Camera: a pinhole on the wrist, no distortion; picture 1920 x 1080 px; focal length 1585.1 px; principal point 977.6 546.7 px. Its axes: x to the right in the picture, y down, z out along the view. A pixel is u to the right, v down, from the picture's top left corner.
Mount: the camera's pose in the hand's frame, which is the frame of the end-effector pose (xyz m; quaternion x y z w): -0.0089 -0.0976 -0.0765 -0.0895 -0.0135 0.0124 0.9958
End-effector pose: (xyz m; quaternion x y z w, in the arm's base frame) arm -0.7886 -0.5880 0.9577 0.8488 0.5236 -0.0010 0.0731
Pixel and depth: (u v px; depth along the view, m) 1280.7 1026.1 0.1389
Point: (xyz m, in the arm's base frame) -0.8063 -0.5698 0.9002
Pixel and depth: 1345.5 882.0 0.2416
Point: -0.7620 -0.5713 0.8025
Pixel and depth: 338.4 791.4 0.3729
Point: -0.8264 -0.7842 0.7004
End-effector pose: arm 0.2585 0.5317 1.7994 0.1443 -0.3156 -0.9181 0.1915
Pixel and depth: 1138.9 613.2 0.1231
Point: 0.2233 0.6059 1.7882
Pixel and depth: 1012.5 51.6 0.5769
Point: 0.0197 0.9351 2.0890
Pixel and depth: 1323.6 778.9 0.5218
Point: 0.0354 0.6625 2.1567
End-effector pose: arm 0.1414 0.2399 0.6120 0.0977 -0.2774 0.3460 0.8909
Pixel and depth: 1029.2 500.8 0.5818
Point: -0.0688 0.0459 1.0214
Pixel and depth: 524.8 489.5 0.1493
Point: 0.1296 0.1254 0.6402
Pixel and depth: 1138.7 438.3 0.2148
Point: 0.1359 0.1390 0.7313
